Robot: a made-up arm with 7 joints. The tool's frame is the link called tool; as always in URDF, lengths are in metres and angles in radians.
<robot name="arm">
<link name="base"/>
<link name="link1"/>
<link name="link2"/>
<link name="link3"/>
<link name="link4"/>
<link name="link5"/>
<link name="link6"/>
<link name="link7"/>
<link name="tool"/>
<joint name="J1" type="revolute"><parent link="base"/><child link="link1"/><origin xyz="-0.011 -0.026 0.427" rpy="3.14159 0 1.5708"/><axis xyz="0 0 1"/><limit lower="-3.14" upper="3.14"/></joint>
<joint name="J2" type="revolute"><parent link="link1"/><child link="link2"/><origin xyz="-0.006 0.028 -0.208" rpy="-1.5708 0 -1.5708"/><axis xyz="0 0 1"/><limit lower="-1.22" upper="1.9"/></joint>
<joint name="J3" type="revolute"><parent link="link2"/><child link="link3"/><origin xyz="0.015 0.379 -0.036" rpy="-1.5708 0 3.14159"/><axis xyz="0 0 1"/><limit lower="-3.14" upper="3.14"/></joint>
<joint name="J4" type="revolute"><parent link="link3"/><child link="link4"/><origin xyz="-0.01 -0.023 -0.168" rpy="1.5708 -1.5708 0"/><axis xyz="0 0 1"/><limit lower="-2.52" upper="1.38"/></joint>
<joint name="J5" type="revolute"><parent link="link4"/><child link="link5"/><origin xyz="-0.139 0.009 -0.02" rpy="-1.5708 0 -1.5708"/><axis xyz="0 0 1"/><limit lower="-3.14" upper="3.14"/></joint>
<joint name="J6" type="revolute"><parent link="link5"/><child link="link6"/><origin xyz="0.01 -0.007 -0.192" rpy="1.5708 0 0"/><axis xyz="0 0 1"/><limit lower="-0.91" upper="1.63"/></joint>
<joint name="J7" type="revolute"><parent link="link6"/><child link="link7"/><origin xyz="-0.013 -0.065 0.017" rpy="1.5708 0 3.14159"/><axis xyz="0 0 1"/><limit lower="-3.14" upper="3.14"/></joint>
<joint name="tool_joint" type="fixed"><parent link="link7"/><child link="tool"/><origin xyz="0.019 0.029 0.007" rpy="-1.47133 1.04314 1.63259"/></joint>
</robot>
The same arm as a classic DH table. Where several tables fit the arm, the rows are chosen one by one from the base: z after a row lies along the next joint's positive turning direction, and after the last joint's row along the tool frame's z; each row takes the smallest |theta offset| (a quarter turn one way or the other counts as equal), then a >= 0, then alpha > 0; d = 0 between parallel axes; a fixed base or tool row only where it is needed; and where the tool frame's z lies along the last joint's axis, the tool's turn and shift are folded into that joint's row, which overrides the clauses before.
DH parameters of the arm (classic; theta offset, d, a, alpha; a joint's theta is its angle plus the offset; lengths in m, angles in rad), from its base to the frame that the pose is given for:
base (fixed): 1.1706 0.0000 -0.0282 3.1416
J1: 1.1706 -0.6350 0.0280 1.5708
J2: 0.0000 -0.0420 -0.0150 -1.5708
J3: 0.0000 -0.5470 -0.0100 1.5708
J4: 0.0000 0.0030 -0.0090 -1.5708
J5: 0.0000 -0.3310 0.0100 1.5708
J6: 0.0000 0.0240 -0.0130 -1.5708
J7: 1.5466 -0.0571 -0.0295 1.5208
tool (fixed): -2.0963 -0.0183 0.0000 0.0000
Joint limits (rad, base to tool): -3.1400..3.1400 -1.2200..1.9000 -3.1400..3.1400 -2.5200..1.3800 -3.1400..3.1400 -0.9100..1.6300 -3.1400..3.1400

